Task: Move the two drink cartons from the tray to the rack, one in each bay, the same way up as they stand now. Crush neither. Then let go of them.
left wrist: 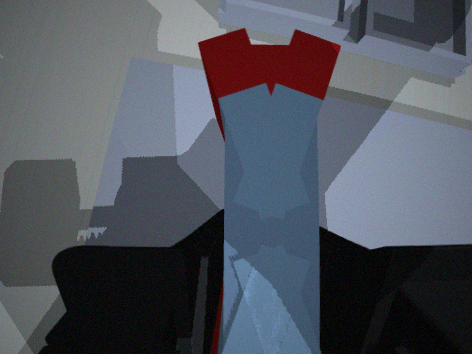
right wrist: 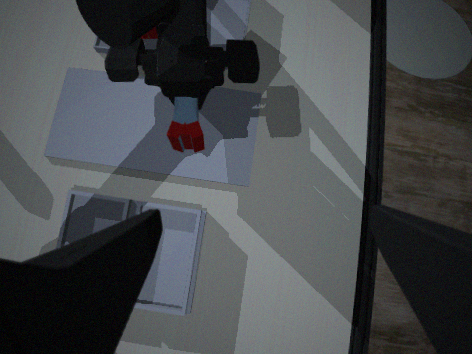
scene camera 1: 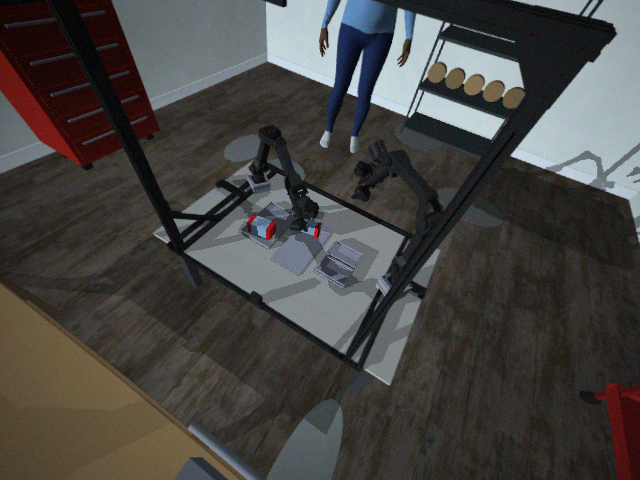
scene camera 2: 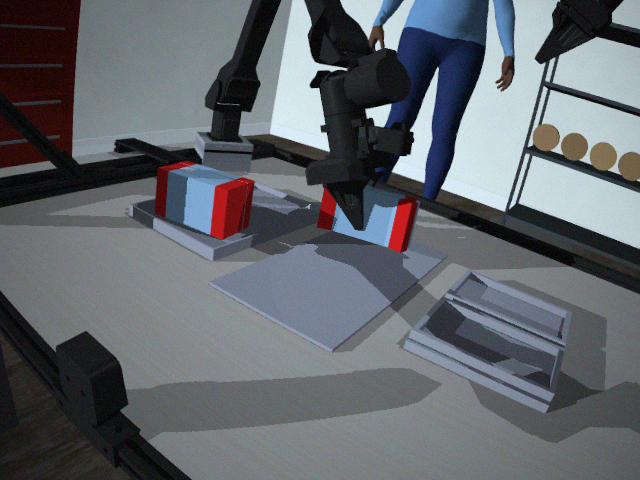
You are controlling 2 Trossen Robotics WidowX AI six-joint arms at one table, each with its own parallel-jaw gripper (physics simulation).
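Places are measured from the left arm's base along level axes (x back, y right, z up), in centimetres.
Where they show: left gripper, fingertip midpoint: (left wrist: 253, 216) (scene camera 1: 307, 229) (scene camera 2: 362, 227); right gripper, fingertip midpoint: (right wrist: 265, 218) (scene camera 1: 354, 190) (scene camera 2: 537, 61); left arm's base at its link origin: (scene camera 1: 258, 179) (scene camera 2: 223, 138).
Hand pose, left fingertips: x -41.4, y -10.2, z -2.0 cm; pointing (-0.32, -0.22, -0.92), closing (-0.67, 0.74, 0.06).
Things, the pixels of their top centre, and the offset from my left fingertips. "*": a spot on its surface instead. Level surfaces: height alone.
- light-blue carton with red ends, surface spot: (scene camera 2: 201, 198) (scene camera 1: 262, 231) * dy +21.3, dx +5.6, dz +1.6 cm
- tray at a spot on its surface: (scene camera 2: 186, 238) (scene camera 1: 260, 243) * dy +23.6, dx +2.1, dz -2.4 cm
- carton at its top centre: (left wrist: 280, 230) (scene camera 2: 373, 187) (right wrist: 183, 91) (scene camera 1: 308, 221) dy -0.2, dx -0.1, dz +5.9 cm
- two-bay rack at its top centre: (scene camera 2: 504, 319) (right wrist: 124, 251) (scene camera 1: 340, 261) dy -7.0, dx -22.4, dz -1.6 cm
- table at its surface level: dz -3.6 cm
One light-blue carton with red ends (scene camera 1: 262, 227) (scene camera 2: 201, 198) stands in the tray (scene camera 1: 255, 241) (scene camera 2: 186, 238). My left gripper (scene camera 1: 301, 225) (scene camera 2: 363, 214) (left wrist: 253, 216) is shut on the other carton (scene camera 1: 314, 228) (scene camera 2: 385, 221) (left wrist: 271, 165) (right wrist: 186, 137), fingers on its blue sides. This carton is upright over the rear of a flat plate; how high it hangs is hard to tell. The two-bay rack (scene camera 1: 329, 279) (scene camera 2: 475, 373) (left wrist: 400, 55) (right wrist: 196, 260) has both bays empty. My right gripper (scene camera 1: 358, 181) (right wrist: 265, 218) is open and empty, high above the table; part shows in scene camera 2.
The flat grey plate (scene camera 1: 292, 258) (scene camera 2: 315, 299) (left wrist: 400, 185) (right wrist: 110, 115) lies between tray and rack. A black frame rail (scene camera 1: 305, 330) (right wrist: 371, 125) borders the table (scene camera 1: 232, 268). A black block (scene camera 2: 90, 379) sits on the front rail. A person stands behind the table.
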